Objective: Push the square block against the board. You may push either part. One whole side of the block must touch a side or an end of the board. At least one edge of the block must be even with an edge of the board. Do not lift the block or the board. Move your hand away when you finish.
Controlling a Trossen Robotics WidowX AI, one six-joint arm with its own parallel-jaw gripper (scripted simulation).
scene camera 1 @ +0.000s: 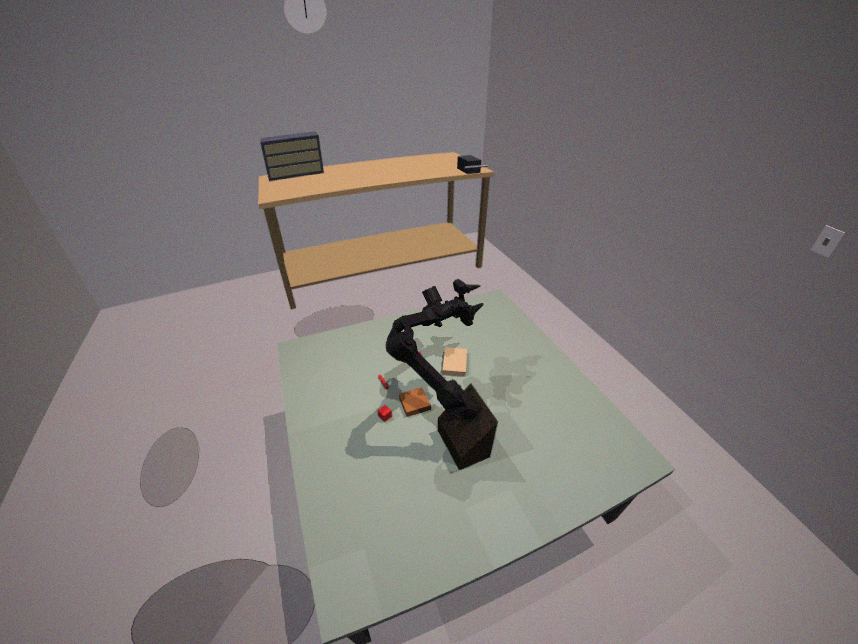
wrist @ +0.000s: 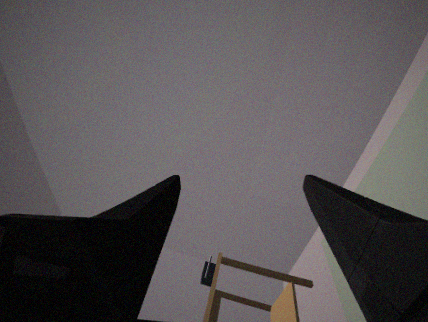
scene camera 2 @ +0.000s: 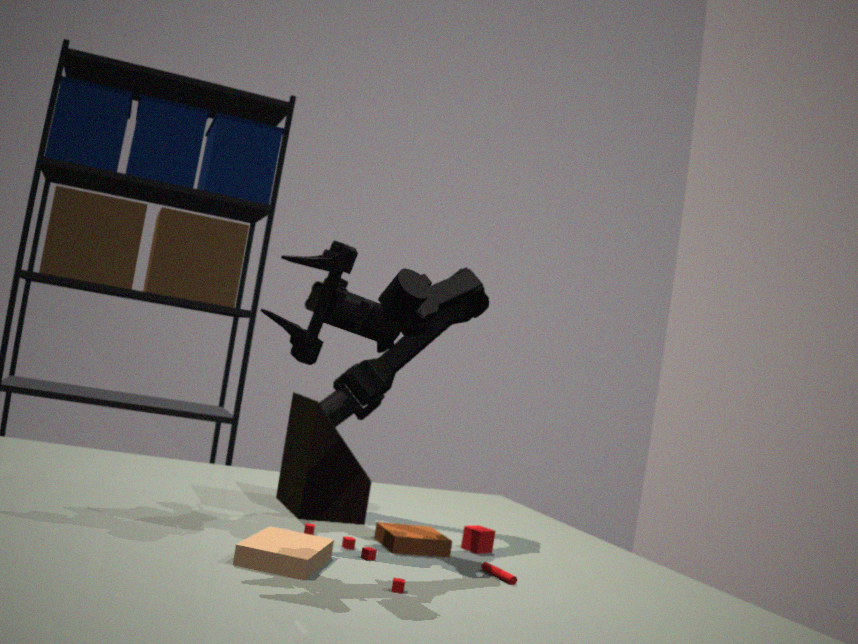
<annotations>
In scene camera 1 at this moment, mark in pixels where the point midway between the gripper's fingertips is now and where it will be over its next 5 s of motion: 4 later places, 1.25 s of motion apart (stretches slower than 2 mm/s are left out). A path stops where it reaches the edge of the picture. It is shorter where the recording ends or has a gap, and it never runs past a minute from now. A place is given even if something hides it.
My gripper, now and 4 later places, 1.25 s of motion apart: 481, 294; 446, 325; 419, 379; 412, 419; 407, 411
</annotations>
